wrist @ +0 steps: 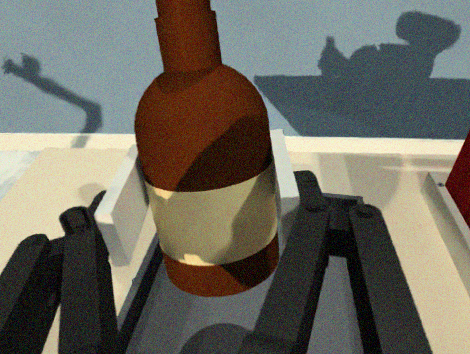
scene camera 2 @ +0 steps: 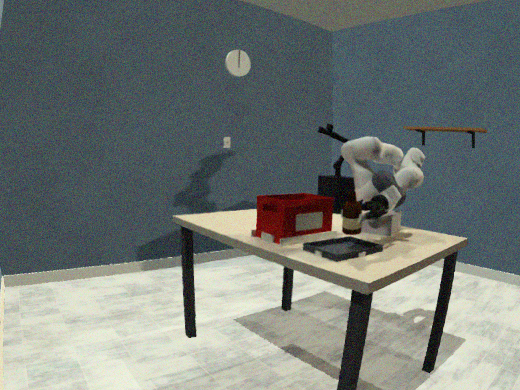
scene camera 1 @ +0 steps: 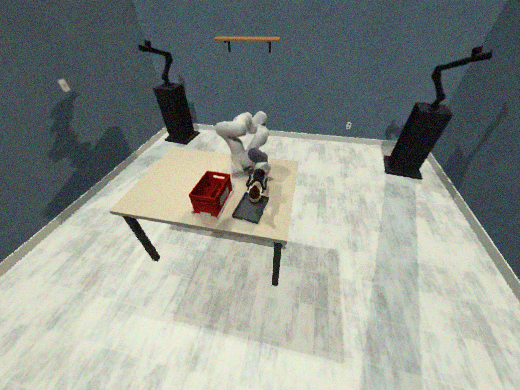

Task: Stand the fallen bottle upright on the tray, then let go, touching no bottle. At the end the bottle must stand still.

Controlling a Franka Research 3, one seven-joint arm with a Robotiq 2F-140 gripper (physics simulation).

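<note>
The brown bottle [scene camera 1: 255,194] [scene camera 2: 352,216] [wrist: 212,150] with a cream label is held between the two finger pads of my gripper [scene camera 1: 256,188] [scene camera 2: 364,206] [wrist: 209,159], which is shut on its body around the label. The base hangs above the dark tray [scene camera 1: 249,214] [scene camera 2: 345,248] [wrist: 160,310], near its end towards the arm. A round shadow lies on the tray in the wrist view. The neck points up in the wrist view but hardly shows in scene camera 2, so the bottle looks tilted towards that camera; the exact angle is hard to tell.
A red crate [scene camera 1: 205,206] [scene camera 2: 270,217] [wrist: 461,185] stands beside the tray, with low light rails at its foot. The tray lies near the front edge of the wooden table [scene camera 1: 160,185] [scene camera 2: 225,225] [wrist: 45,190]. The arm's base stands behind the tray.
</note>
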